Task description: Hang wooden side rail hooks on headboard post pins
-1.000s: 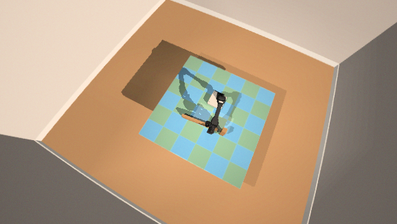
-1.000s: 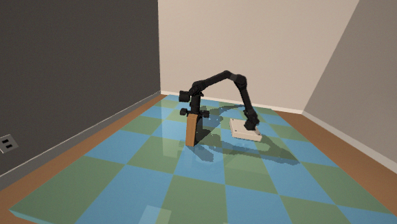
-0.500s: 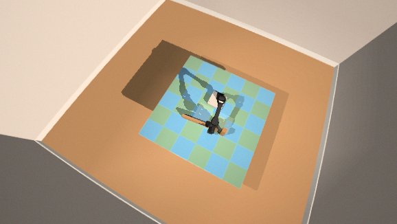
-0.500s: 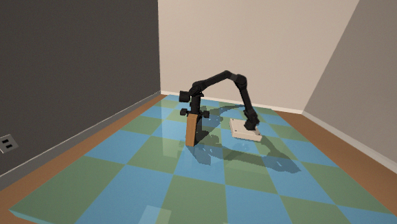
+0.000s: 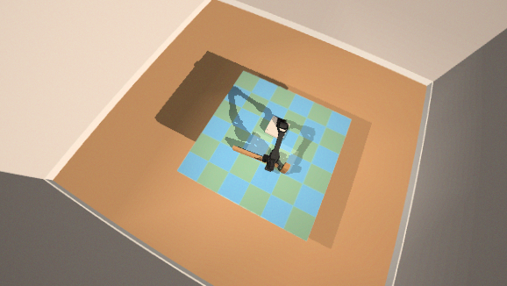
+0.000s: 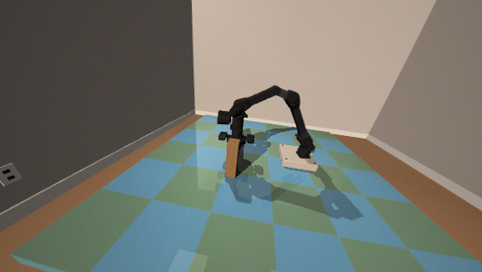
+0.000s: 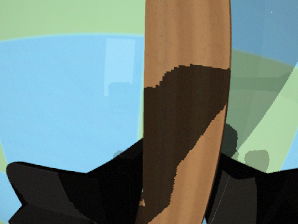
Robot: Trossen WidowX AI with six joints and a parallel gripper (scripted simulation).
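The wooden headboard post is 130 mm to the left of my gripper tip, 40 mm above it and 20 mm ahead of it.
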